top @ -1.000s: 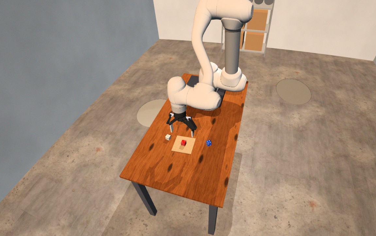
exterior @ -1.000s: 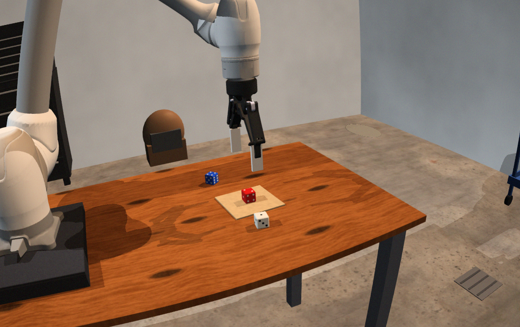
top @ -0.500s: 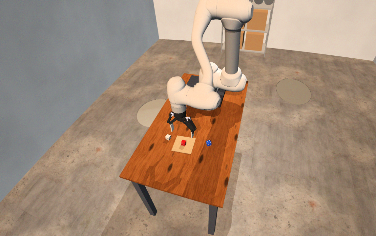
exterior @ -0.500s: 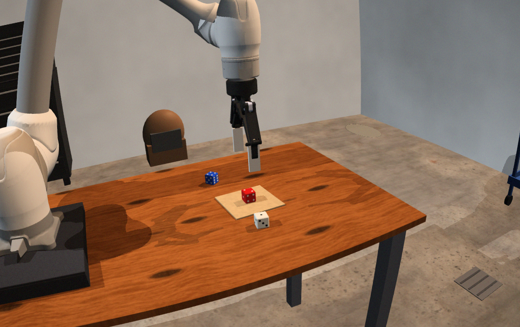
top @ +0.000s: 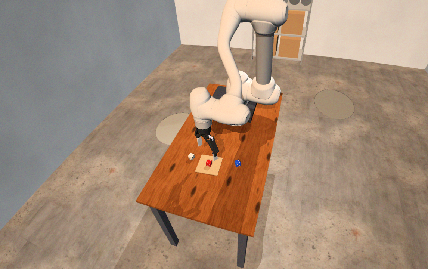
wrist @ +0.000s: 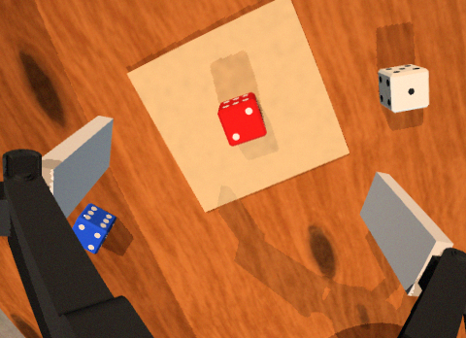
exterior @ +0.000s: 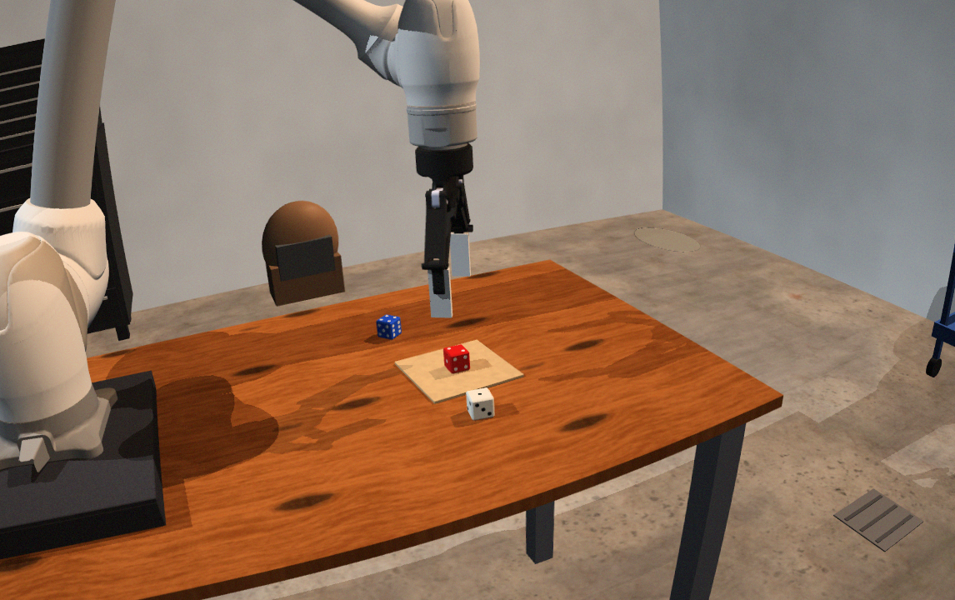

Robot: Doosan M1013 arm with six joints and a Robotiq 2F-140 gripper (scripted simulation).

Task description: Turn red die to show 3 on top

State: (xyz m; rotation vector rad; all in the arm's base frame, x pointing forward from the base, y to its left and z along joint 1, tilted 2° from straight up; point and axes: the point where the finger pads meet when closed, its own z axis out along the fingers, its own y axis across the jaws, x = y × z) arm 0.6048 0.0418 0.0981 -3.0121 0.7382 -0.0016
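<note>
The red die lies 11 cm below my hand. Round my hand: tan mat (13 cm below); then white die (1 cm behind, 13 cm to the right, 11 cm below); then blue die (7 cm behind, 16 cm to the left, 11 cm below).
</note>
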